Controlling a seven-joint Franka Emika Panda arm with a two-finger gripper.
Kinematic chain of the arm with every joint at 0, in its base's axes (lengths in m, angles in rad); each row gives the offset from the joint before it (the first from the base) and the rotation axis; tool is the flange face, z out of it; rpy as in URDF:
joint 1: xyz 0 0 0.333 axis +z
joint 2: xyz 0 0 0 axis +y
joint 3: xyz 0 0 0.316 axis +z
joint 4: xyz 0.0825 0 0 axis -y
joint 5: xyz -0.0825 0 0.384 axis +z
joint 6: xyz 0 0 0 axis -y
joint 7: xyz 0.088 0 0 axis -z
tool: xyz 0 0 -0.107 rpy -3.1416 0 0
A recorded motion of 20 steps. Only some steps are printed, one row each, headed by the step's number.
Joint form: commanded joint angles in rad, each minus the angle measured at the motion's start. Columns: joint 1, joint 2, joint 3, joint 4, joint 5, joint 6, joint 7.
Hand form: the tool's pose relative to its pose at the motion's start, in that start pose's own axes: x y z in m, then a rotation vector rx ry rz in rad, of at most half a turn. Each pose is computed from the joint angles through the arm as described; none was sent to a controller.
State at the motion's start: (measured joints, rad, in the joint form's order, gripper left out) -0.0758 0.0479 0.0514 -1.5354 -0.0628 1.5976 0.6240
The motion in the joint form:
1: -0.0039 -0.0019 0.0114 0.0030 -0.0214 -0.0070 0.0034
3: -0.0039 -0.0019 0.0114 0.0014 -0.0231 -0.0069 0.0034
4: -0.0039 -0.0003 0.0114 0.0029 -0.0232 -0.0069 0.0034
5: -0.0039 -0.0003 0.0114 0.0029 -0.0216 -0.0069 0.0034
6: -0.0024 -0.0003 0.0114 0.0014 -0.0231 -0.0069 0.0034
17: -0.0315 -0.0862 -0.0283 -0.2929 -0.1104 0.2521 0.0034
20: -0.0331 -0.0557 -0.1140 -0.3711 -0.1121 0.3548 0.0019
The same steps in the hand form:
1: -0.0019 -0.0008 -0.0022 -0.0178 0.0110 -0.0042
3: -0.0019 -0.0006 -0.0014 -0.0201 0.0108 -0.0044
4: -0.0015 -0.0009 -0.0012 -0.0201 0.0107 -0.0044
5: -0.0016 -0.0010 -0.0012 -0.0188 0.0097 -0.0043
6: -0.0020 -0.0016 -0.0006 -0.0209 0.0095 -0.0060
17: 0.0065 0.0387 0.0703 -0.0663 0.0966 0.0219
20: 0.0324 0.0751 0.1188 -0.0729 0.0826 0.0890

